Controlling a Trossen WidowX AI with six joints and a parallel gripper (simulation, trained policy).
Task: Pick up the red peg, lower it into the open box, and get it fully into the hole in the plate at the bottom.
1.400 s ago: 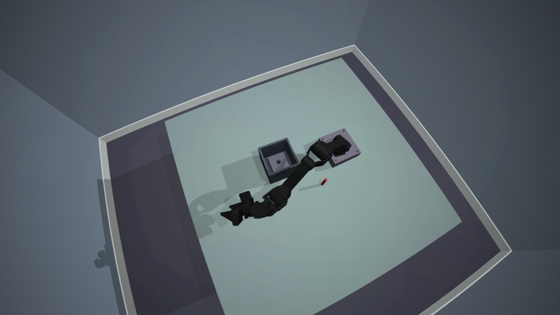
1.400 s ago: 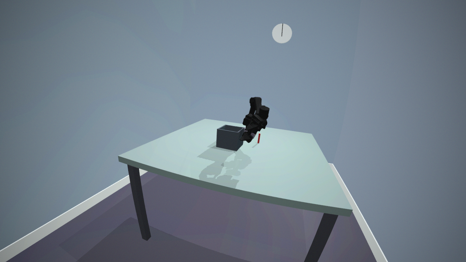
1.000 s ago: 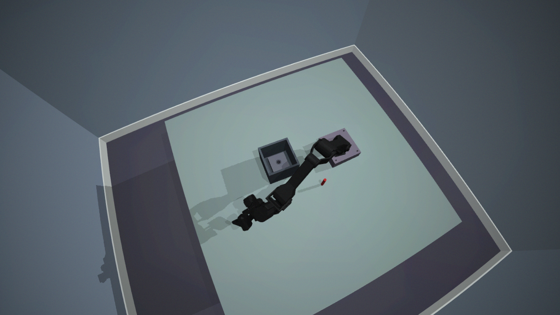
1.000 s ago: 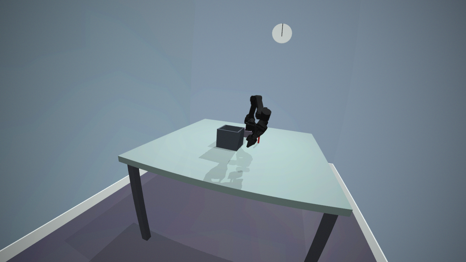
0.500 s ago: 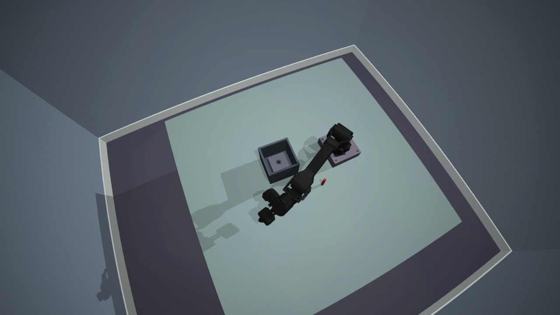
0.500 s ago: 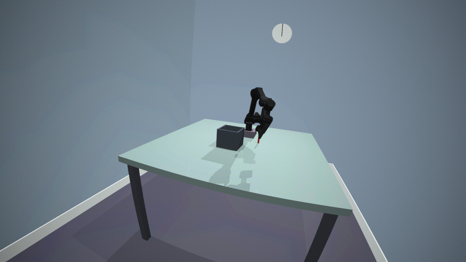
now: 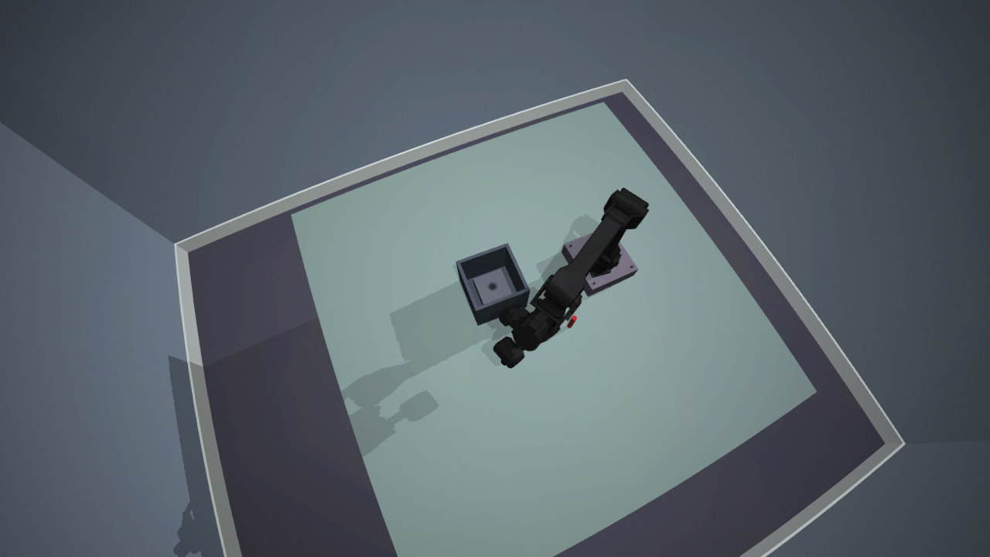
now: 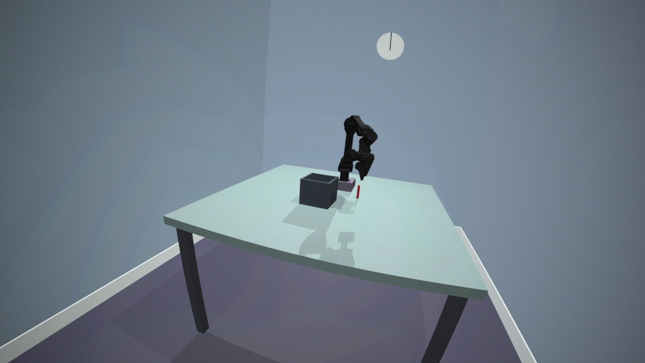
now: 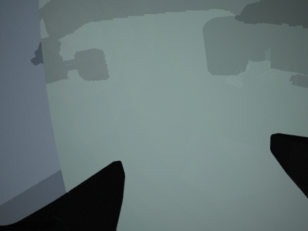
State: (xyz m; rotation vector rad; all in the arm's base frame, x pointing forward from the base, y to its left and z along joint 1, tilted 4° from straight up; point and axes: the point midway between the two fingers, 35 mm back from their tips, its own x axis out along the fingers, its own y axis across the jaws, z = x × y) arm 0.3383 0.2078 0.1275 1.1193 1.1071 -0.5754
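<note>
Right now my gripper tip is 210 mm past the red peg, 140 mm above it and 70 mm to the left of it. From my gripper tip the other things lie so: pale plate (240 mm to the right, 130 mm below, 20 mm behind).
</note>
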